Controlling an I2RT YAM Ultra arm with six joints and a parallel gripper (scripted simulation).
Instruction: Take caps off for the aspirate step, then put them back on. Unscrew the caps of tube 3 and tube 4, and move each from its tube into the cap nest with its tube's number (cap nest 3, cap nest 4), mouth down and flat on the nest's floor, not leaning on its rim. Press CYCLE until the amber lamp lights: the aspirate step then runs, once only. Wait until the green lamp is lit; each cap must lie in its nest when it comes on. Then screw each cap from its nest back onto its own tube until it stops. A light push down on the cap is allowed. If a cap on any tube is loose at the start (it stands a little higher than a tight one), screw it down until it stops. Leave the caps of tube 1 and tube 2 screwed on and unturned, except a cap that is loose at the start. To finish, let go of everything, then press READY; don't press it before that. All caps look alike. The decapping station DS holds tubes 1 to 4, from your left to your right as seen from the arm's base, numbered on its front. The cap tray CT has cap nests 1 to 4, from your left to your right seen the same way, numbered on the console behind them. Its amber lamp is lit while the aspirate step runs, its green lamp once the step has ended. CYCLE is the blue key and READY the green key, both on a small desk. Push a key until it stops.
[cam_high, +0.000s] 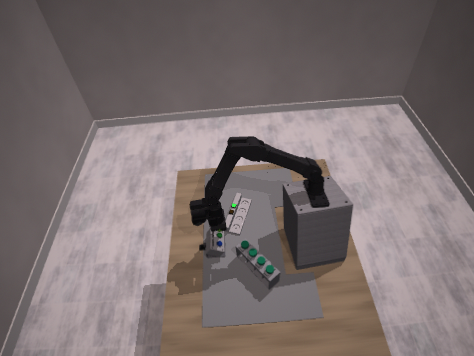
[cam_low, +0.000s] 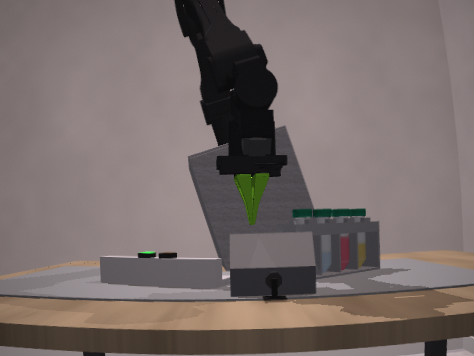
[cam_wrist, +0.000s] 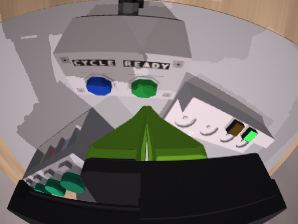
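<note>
The green ready key lies 40 mm below my hand. The rest, counted from my hand: blue cycle key: 50 mm to the left, 40 mm below.
</note>
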